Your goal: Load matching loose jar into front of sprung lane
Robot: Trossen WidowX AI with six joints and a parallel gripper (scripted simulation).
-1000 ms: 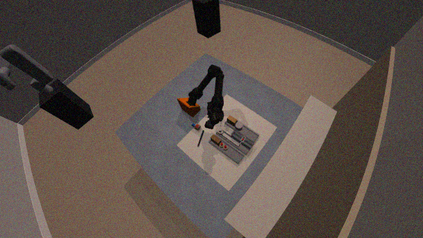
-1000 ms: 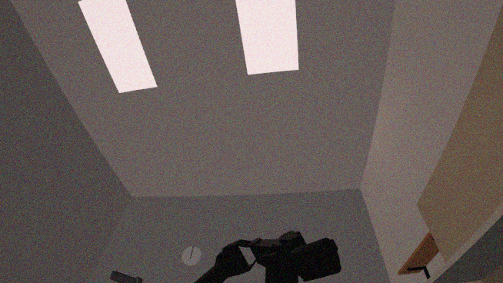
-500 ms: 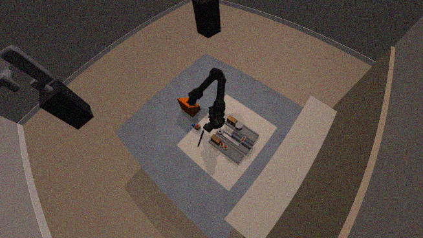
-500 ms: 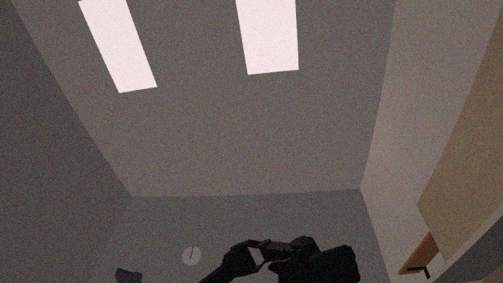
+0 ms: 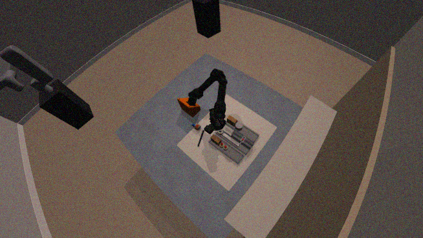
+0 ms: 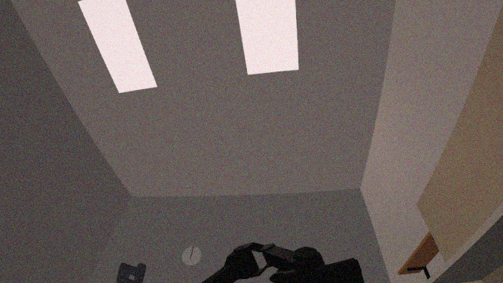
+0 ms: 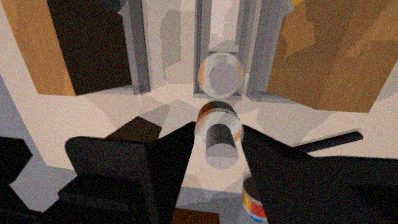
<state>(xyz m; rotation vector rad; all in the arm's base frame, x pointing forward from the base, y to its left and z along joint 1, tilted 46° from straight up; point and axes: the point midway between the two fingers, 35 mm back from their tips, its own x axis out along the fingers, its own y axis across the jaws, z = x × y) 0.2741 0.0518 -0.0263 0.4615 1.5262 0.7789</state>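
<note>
Right now my gripper tip is 110 mm short of the white mat, 30 mm to the right of it and 50 mm above it. The rest, counted from my gripper tip: black stick 30 mm behind, 140 mm to the right, 50 mm below; then grey disc 110 mm ahead, 150 mm to the left, 20 mm below; then grey lane rack 190 mm ahead, 50 mm to the left, 30 mm below.
</note>
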